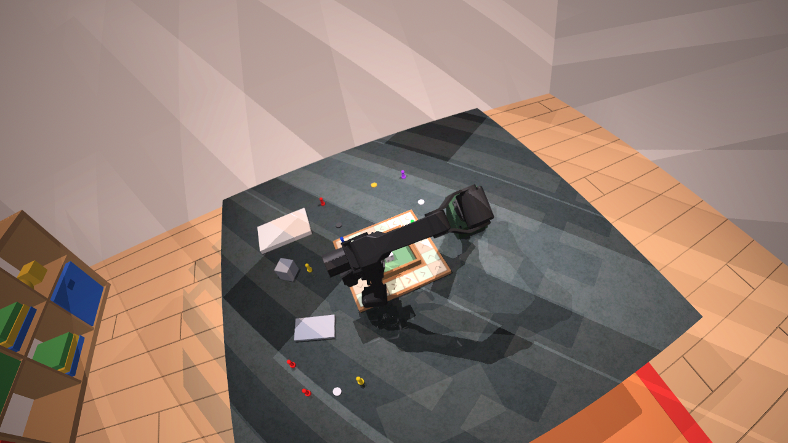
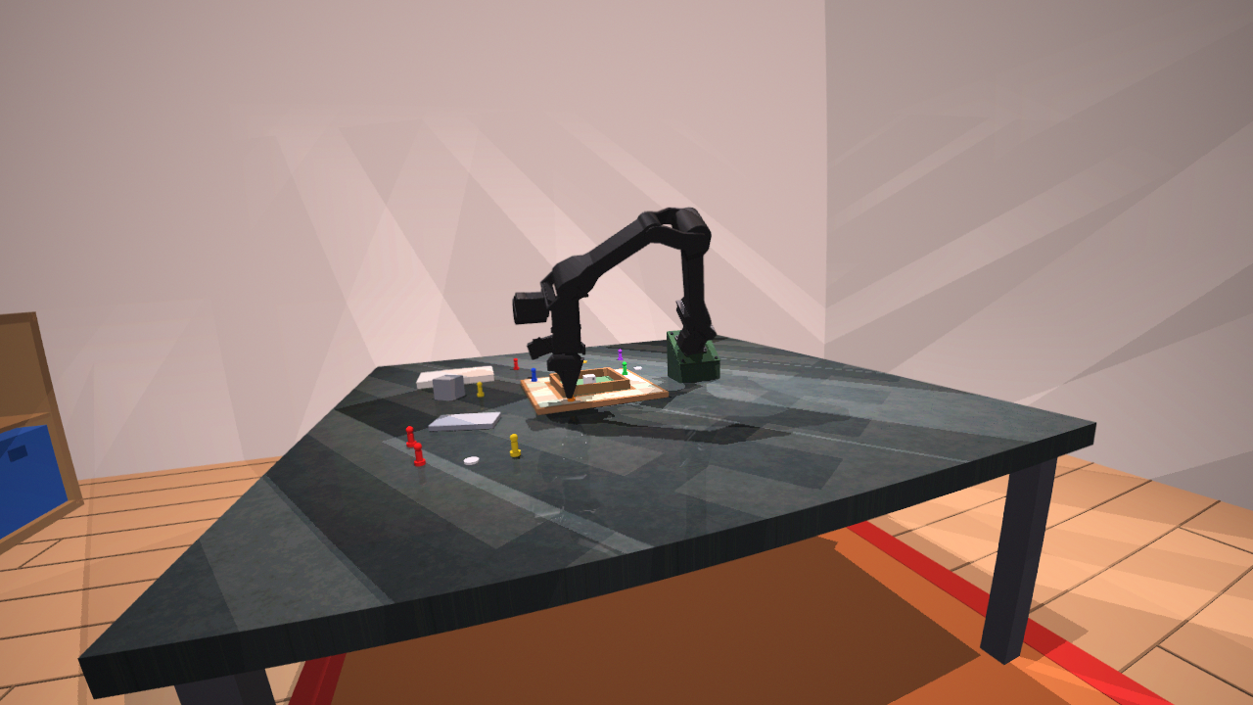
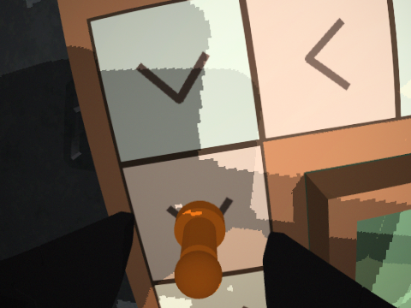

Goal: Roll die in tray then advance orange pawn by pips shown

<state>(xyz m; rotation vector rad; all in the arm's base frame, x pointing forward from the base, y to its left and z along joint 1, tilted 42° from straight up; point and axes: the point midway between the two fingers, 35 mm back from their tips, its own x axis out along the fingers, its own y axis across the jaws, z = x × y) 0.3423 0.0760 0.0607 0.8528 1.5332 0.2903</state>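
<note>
Right now my gripper tip is 70 mm past the white die and 100 mm to the left of it. From my gripper tip the other things lie so: green tray (70 mm behind, 110 mm to the right, 20 mm below); orange pawn (right at my gripper tip); grey card (210 mm ahead, 20 mm to the left, 20 mm below).
</note>
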